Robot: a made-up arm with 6 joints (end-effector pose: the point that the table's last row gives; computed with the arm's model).
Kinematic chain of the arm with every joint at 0, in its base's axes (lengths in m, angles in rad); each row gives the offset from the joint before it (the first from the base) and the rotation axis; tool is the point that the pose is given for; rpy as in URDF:
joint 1: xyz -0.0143 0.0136 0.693 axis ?
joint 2: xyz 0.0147 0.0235 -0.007 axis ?
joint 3: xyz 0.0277 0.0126 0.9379 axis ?
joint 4: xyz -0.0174 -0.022 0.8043 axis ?
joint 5: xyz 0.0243 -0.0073 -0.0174 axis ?
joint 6: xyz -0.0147 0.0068 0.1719 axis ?
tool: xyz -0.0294 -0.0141 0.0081 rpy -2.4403 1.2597 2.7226
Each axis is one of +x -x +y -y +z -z.
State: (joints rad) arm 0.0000 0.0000 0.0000 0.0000 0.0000 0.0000
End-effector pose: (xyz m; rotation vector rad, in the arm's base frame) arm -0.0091 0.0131 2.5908 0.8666 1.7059 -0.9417
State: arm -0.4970 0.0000 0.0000 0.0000 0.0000 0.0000
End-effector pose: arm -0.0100 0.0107 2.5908 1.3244 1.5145 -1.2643
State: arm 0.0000 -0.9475 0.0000 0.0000 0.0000 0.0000
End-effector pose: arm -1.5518 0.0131 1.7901 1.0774 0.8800 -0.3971
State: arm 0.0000 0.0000 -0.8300 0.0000 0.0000 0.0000
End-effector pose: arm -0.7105 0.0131 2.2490 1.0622 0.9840 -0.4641
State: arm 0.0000 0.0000 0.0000 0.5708 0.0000 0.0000
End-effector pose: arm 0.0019 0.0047 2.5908 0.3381 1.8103 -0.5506
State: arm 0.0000 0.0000 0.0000 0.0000 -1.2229 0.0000
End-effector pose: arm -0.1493 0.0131 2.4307 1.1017 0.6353 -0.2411
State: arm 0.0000 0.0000 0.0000 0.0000 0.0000 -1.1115
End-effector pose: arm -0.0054 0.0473 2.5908 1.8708 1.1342 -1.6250
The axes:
joint 1: +z
joint 2: +y
joint 3: +y
joint 4: +z
joint 5: +y
joint 6: +z

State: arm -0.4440 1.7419 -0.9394 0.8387 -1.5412 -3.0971
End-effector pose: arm 1.2306 -0.6798 1.1544 -1.5454 0.0487 0.5079
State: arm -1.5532 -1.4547 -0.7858 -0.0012 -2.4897 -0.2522
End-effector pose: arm -0.0308 1.3693 0.3890 -1.2788 -1.2917 0.8132
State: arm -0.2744 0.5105 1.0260 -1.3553 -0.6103 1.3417
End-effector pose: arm 1.3812 -0.2854 1.5898 0.3444 -2.5761 1.7638
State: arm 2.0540 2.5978 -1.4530 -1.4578 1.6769 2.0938
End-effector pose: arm -0.3856 1.1275 0.1936 0.8537 -2.6304 0.3489
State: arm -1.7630 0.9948 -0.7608 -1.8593 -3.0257 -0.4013
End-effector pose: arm -0.2237 -0.8863 1.7676 -1.0849 -0.8410 -2.0324
